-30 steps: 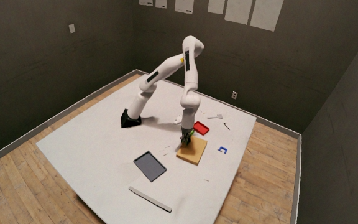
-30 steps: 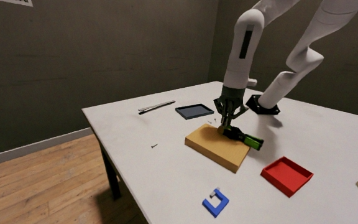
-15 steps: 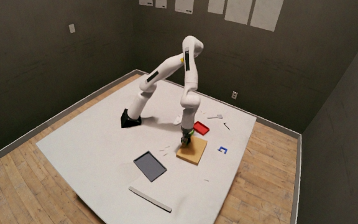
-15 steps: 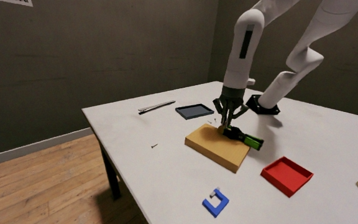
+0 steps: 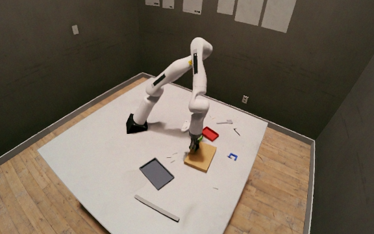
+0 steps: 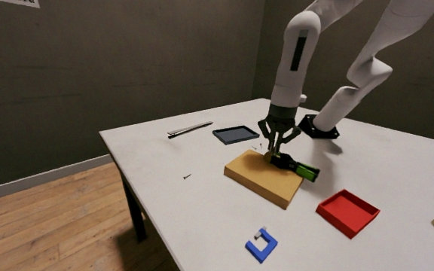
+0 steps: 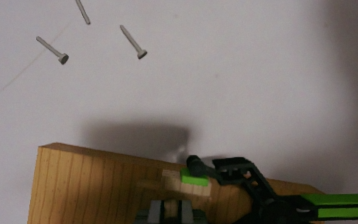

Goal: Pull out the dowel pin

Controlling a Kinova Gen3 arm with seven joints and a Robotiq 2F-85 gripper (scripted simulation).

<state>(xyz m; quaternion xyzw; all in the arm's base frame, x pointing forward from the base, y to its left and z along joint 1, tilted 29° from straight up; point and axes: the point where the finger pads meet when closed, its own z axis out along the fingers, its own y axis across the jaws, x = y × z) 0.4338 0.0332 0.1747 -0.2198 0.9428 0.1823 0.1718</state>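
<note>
Right now my hand is 20 mm above the dowel pin. The rest, counted from my hand: grey tray 40 mm behind, 260 mm to the right, 80 mm below; then red tray 40 mm behind, 220 mm to the left, 80 mm below; then small wooden block 50 mm below.
</note>
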